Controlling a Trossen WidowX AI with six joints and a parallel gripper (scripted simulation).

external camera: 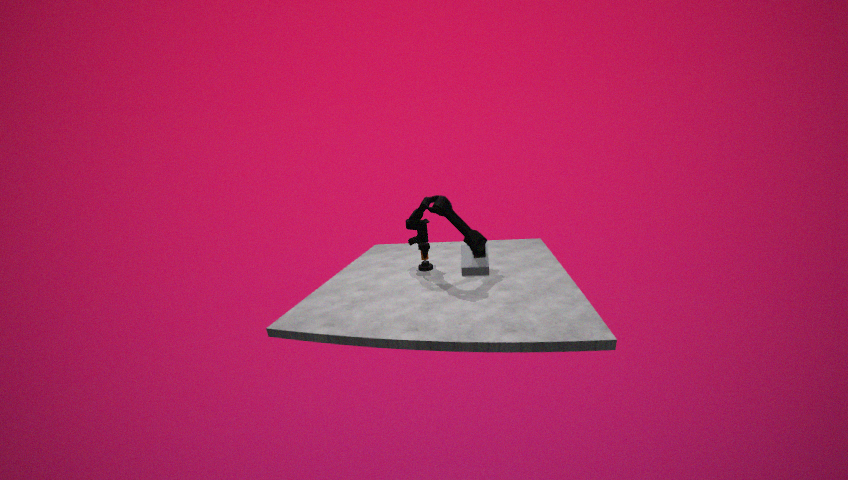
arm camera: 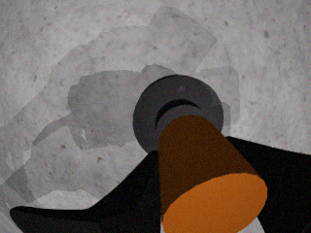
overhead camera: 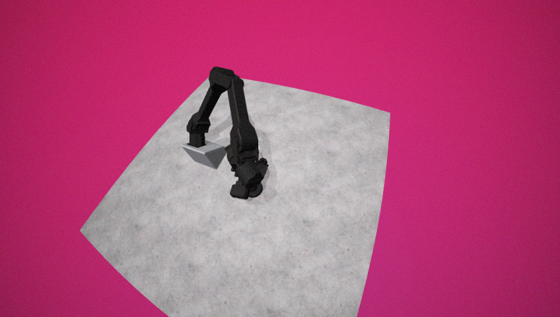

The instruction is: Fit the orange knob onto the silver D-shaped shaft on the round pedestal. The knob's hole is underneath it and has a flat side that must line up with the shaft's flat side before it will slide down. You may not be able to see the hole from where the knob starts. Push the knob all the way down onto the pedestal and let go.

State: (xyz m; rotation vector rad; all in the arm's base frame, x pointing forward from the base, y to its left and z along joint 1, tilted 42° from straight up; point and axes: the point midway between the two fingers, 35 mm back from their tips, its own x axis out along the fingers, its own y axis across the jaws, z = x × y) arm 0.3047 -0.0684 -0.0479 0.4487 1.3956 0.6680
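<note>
The round dark pedestal lies 40 mm below my gripper tip. Round my gripper tip: orange knob (30 mm above).
</note>
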